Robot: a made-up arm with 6 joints. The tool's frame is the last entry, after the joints.
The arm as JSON. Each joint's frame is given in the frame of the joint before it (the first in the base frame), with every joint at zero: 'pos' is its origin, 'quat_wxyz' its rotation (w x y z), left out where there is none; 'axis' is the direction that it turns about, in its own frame. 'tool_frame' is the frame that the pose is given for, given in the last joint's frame.
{
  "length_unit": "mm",
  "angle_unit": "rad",
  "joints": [
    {
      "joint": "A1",
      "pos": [
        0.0,
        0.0,
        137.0
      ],
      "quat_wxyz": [
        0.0,
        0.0,
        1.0,
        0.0
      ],
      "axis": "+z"
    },
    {
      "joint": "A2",
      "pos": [
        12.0,
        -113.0,
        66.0
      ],
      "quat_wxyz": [
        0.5,
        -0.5,
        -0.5,
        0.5
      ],
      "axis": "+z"
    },
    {
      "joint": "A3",
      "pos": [
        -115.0,
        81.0,
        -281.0
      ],
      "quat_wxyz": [
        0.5,
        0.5,
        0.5,
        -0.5
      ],
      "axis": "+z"
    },
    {
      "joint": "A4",
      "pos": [
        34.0,
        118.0,
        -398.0
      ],
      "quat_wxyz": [
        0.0,
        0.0,
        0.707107,
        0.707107
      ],
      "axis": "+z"
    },
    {
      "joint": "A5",
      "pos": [
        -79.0,
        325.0,
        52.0
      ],
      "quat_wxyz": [
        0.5,
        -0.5,
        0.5,
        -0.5
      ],
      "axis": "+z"
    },
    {
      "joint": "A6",
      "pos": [
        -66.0,
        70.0,
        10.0
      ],
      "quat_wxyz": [
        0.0,
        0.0,
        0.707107,
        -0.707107
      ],
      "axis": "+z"
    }
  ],
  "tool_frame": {
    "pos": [
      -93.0,
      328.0,
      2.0
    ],
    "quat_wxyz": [
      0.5,
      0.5,
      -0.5,
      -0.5
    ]
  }
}
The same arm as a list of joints. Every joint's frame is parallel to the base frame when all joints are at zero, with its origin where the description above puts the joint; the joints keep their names.
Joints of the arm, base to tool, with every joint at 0 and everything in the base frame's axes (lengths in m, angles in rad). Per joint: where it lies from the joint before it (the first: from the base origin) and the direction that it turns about. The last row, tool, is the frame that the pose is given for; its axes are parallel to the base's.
A1: xyz 0 0 0.137 axis 0 0 -1
A2: xyz -0.012 -0.113 -0.066 axis 1 0 0
A3: xyz -0.281 -0.115 0.081 axis 0 0 -1
A4: xyz -0.034 0.118 0.398 axis 0 1 0
A5: xyz -0.079 0.052 -0.325 axis 1 0 0
A6: xyz 0.01 -0.07 -0.066 axis 0 1 0
tool: xyz -0.328 0.002 0.093

